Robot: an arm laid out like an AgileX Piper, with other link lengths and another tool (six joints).
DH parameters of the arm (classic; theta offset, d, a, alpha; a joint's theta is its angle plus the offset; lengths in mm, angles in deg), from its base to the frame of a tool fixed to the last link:
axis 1: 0 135.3 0 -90
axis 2: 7.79 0 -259.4 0
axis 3: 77.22 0 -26.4 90
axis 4: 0 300.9 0 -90
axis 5: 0 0 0 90
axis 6: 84.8 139.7 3 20.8
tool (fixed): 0 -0.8 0 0
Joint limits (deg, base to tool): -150..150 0..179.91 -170..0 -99.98..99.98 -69.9..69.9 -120..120
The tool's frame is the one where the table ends.
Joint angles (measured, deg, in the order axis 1, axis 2, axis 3, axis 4, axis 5, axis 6), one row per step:
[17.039 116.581 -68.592 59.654 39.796 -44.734]
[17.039 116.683 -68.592 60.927 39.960 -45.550]
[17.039 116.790 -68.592 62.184 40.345 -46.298]
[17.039 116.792 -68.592 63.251 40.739 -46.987]
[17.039 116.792 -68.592 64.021 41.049 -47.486]
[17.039 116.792 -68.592 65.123 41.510 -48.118]
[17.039 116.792 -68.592 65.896 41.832 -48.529]
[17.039 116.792 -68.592 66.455 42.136 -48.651]
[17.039 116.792 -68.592 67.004 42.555 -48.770]
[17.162 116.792 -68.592 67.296 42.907 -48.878]
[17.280 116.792 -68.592 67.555 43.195 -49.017]
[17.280 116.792 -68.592 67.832 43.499 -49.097]
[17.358 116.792 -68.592 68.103 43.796 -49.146]
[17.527 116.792 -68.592 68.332 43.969 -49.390]
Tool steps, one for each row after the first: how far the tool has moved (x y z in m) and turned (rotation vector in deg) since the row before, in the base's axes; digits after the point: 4 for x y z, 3 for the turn. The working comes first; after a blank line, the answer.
Tool pose at each row, in the base's axes (x y z in m, rotation vector in deg; the steps are taken from these numbers as rounded here):
[0.3895 0.2022 0.0595 -79.302 -131.106 -28.813]
[0.3899 0.2036 0.0601 -79.105 -130.610 -29.745]
[0.3898 0.2052 0.0607 -78.741 -129.973 -30.605]
[0.3897 0.2066 0.0620 -78.313 -129.518 -31.432]
[0.3896 0.2077 0.0630 -77.977 -129.183 -32.032]
[0.3894 0.2092 0.0644 -77.543 -128.615 -32.888]
[0.3893 0.2103 0.0655 -77.266 -128.185 -33.493]
[0.3891 0.2111 0.0663 -77.125 -127.668 -33.896]
[0.3887 0.2120 0.0672 -76.862 -127.117 -34.272]
[0.3878 0.2135 0.0677 -76.409 -126.891 -34.412]
[0.3869 0.2148 0.0682 -75.988 -126.747 -34.545]
[0.3865 0.2154 0.0687 -75.744 -126.456 -34.725]
[0.3858 0.2165 0.0692 -75.434 -126.184 -34.868]
[0.3850 0.2180 0.0696 -74.979 -126.244 -34.997]

[0.0004 0.0014 0.0006 0.794 -0.041 -0.147]
[-0.0001 0.0016 0.0006 0.889 0.133 -0.055]
[-0.0001 0.0014 0.0013 0.805 0.021 0.033]
[-0.0001 0.0011 0.0010 0.596 0.021 0.039]
[-0.0002 0.0015 0.0014 0.879 0.083 0.005]
[-0.0001 0.0011 0.0011 0.624 0.070 -0.024]
[-0.0002 0.0008 0.0008 0.516 0.209 -0.093]
[-0.0004 0.0009 0.0009 0.567 0.270 -0.012]
[-0.0009 0.0015 0.0005 0.358 0.182 0.234]
[-0.0009 0.0013 0.0005 0.301 0.117 0.231]
[-0.0004 0.0006 0.0005 0.331 0.171 0.070]
[-0.0007 0.0011 0.0005 0.329 0.187 0.127]
[-0.0008 0.0015 0.0004 0.210 -0.032 0.296]

